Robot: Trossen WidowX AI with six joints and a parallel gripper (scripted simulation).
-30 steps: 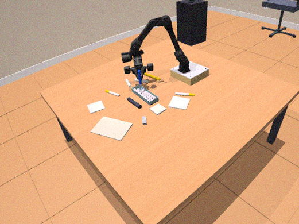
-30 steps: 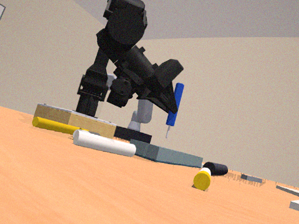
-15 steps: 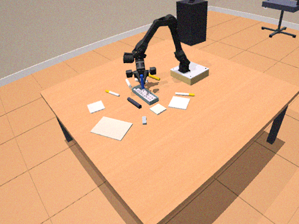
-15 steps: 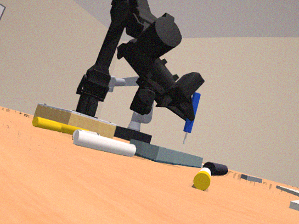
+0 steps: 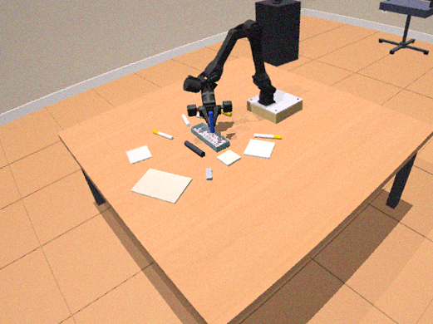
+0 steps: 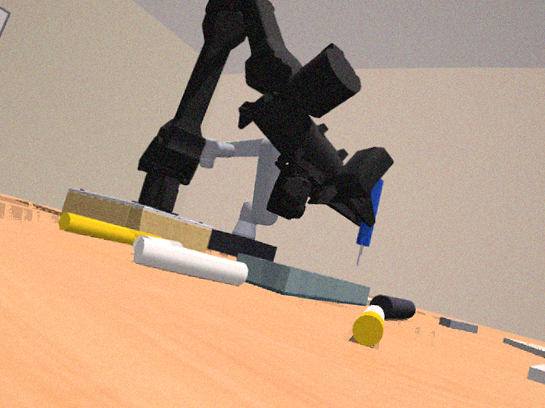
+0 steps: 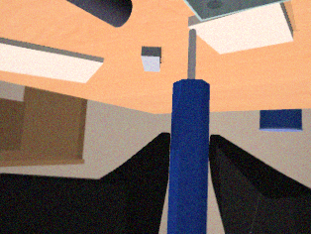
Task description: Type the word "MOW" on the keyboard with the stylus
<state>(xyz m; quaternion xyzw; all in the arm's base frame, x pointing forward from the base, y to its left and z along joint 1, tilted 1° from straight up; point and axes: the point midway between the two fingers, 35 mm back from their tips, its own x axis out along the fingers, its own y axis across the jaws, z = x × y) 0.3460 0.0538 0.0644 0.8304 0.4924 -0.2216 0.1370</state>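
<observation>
My gripper tip is 80 mm short of the black cylinder, 40 mm to the left of it and 100 mm above it. The rest, counted from my gripper tip: blue stylus: 20 mm below; small grey block: 110 mm ahead, 140 mm to the left, 100 mm below; yellow marker: 190 mm behind, 240 mm to the right, 100 mm below.
</observation>
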